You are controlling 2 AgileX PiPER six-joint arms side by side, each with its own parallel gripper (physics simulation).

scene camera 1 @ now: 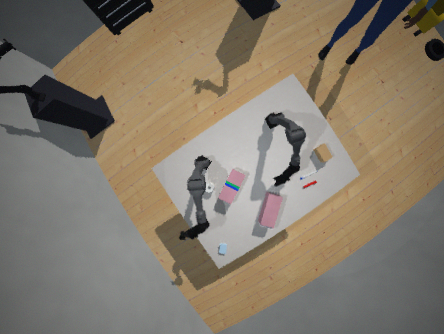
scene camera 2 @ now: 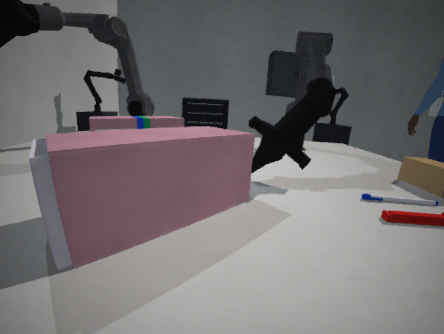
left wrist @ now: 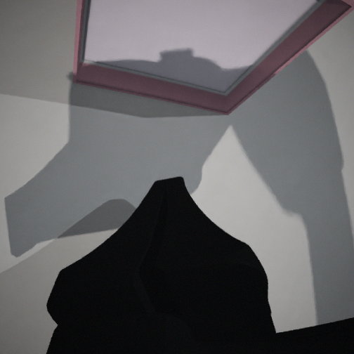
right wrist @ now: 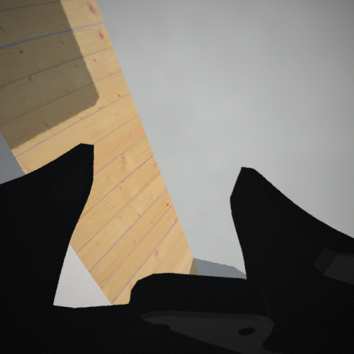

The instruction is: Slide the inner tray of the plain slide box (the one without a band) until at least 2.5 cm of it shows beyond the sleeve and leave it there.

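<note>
The plain slide box's pink sleeve point(scene camera 1: 271, 210) point(scene camera 2: 155, 180) point(left wrist: 150, 87) lies on the table. Its pale inner tray point(scene camera 2: 47, 210) point(left wrist: 200, 30) shows as a narrow strip beyond the sleeve's left end in scene camera 2. In the left wrist view the tray's near end sits recessed inside the sleeve. My left gripper point(scene camera 1: 276, 183) point(left wrist: 172, 195) is shut and empty, near that recessed end; in scene camera 2 its tip is partly hidden by the box. My right gripper point(scene camera 1: 182, 236) point(right wrist: 166, 173) is open and empty, at the table's left edge in scene camera 1.
The banded pink box point(scene camera 1: 237, 179) point(scene camera 2: 110, 121) lies left of the plain one in scene camera 1. A white round item point(scene camera 1: 209, 188) and a light blue block point(scene camera 1: 222, 248) lie farther left. A pen point(scene camera 1: 309, 175) point(scene camera 2: 400, 201), a red bar point(scene camera 1: 309, 184) point(scene camera 2: 415, 218) and a tan block point(scene camera 1: 322, 153) point(scene camera 2: 425, 174) lie right.
</note>
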